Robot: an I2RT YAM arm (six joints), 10 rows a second.
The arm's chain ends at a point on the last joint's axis. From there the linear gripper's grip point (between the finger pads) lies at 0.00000 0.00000 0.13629 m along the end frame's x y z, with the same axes.
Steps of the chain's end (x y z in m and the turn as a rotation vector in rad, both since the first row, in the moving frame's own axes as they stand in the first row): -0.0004 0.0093 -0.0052 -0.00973 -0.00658 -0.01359; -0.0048 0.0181 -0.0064 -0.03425 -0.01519 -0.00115; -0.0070 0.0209 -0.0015 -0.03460 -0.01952 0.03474; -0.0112 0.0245 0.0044 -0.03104 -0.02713 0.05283; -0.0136 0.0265 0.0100 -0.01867 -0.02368 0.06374
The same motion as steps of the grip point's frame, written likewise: -0.0013 0.0106 -0.0052 -0.00973 -0.00658 -0.01359; -0.0069 0.0228 -0.0065 -0.03425 -0.01519 -0.00115; -0.0097 0.0256 -0.0016 -0.03460 -0.01952 0.03474; -0.0150 0.0286 0.0043 -0.03104 -0.02713 0.05283; -0.0169 0.0289 0.0099 -0.01867 -0.02368 0.06374
